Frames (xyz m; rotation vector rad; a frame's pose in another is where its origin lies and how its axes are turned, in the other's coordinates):
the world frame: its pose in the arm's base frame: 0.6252 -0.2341 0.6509 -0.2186 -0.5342 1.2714
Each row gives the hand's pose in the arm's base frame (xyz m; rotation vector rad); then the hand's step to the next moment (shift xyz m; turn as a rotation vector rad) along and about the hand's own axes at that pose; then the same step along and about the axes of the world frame.
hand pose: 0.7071 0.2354 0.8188 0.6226 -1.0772 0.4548
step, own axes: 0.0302 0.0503 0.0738 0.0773 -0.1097 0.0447
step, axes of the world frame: -0.0065 0.0261 0.0904 -0.0735 -0.1171 0.0299
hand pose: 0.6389 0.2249 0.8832 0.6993 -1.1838 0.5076
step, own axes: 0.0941 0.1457 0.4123 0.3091 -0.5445 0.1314
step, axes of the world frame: -0.1998 0.1382 0.3756 -0.3189 -0.5529 0.0443
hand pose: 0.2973 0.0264 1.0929 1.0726 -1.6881 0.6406
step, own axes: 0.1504 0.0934 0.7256 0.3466 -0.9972 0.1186
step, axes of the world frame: -0.6797 0.2429 0.1920 -0.4424 -0.9585 -0.1192
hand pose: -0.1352 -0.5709 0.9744 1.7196 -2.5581 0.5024
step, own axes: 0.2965 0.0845 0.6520 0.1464 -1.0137 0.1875
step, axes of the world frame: -0.5616 0.2091 -0.4013 -0.3008 -0.9575 -0.2774
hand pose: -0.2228 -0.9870 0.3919 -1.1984 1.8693 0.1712
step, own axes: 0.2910 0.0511 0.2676 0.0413 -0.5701 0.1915
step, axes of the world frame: -0.1098 0.0990 -0.3702 -0.0946 -0.5560 -0.2128
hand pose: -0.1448 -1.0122 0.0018 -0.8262 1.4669 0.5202
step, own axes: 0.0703 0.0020 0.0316 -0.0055 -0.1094 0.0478
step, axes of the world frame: -0.0019 0.0152 -0.0756 -0.0037 -0.1143 -0.0348
